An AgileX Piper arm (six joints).
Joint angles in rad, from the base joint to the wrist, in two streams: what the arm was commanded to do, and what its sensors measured. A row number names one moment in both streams.
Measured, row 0:
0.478, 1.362, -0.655, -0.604, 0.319, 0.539
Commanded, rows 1 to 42:
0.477, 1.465, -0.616, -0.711, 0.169, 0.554
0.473, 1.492, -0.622, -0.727, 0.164, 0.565
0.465, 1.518, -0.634, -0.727, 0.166, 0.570
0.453, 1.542, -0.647, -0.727, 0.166, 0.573
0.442, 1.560, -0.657, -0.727, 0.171, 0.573
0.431, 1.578, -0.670, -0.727, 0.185, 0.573
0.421, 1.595, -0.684, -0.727, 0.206, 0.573
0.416, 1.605, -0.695, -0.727, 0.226, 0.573
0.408, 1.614, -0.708, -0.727, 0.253, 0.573
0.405, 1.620, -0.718, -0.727, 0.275, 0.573
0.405, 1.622, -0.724, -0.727, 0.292, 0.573
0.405, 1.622, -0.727, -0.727, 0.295, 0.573
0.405, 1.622, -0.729, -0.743, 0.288, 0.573
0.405, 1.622, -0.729, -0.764, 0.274, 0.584
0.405, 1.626, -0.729, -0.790, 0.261, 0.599
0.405, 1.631, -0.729, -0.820, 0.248, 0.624
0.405, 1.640, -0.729, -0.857, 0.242, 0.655
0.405, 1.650, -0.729, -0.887, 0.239, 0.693
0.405, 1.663, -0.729, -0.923, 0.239, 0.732
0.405, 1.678, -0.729, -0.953, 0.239, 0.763
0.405, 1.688, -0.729, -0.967, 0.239, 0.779
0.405, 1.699, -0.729, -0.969, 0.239, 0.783
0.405, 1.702, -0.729, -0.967, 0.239, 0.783
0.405, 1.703, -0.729, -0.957, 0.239, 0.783
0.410, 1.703, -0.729, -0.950, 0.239, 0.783
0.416, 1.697, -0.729, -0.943, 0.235, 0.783
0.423, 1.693, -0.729, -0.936, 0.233, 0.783
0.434, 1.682, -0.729, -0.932, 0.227, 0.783
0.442, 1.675, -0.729, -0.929, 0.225, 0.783
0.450, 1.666, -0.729, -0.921, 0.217, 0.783
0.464, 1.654, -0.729, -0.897, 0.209, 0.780
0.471, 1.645, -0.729, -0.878, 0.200, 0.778
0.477, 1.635, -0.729, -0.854, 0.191, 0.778
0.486, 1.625, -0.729, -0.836, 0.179, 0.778
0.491, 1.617, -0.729, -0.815, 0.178, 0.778
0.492, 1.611, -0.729, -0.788, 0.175, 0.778
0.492, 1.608, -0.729, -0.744, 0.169, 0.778
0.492, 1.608, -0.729, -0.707, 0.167, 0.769
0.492, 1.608, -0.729, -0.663, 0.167, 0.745
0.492, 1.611, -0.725, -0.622, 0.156, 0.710
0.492, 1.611, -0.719, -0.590, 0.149, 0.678
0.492, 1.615, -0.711, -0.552, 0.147, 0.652
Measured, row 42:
0.490, 1.617, -0.723, -0.686, 0.173, 0.747
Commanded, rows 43 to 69:
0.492, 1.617, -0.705, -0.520, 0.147, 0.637
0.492, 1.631, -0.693, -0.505, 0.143, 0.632
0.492, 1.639, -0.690, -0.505, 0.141, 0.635
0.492, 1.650, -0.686, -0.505, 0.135, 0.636
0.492, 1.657, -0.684, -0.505, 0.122, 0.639
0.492, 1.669, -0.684, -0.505, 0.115, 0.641
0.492, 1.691, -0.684, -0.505, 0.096, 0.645
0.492, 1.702, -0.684, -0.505, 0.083, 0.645
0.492, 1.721, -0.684, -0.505, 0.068, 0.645
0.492, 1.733, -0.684, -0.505, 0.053, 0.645
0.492, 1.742, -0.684, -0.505, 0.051, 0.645
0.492, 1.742, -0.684, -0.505, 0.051, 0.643
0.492, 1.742, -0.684, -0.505, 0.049, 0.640
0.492, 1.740, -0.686, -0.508, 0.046, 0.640
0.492, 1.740, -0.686, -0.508, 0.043, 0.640
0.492, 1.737, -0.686, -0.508, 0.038, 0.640
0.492, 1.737, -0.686, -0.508, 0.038, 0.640
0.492, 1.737, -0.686, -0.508, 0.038, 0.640
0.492, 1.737, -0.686, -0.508, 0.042, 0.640
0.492, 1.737, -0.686, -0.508, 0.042, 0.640
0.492, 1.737, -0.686, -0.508, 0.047, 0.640
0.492, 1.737, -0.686, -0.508, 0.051, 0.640
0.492, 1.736, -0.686, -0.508, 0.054, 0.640
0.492, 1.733, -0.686, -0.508, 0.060, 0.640
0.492, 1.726, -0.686, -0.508, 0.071, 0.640
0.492, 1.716, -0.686, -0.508, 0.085, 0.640
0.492, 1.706, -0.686, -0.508, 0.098, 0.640
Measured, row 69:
0.490, 1.737, -0.689, -0.505, 0.058, 0.646
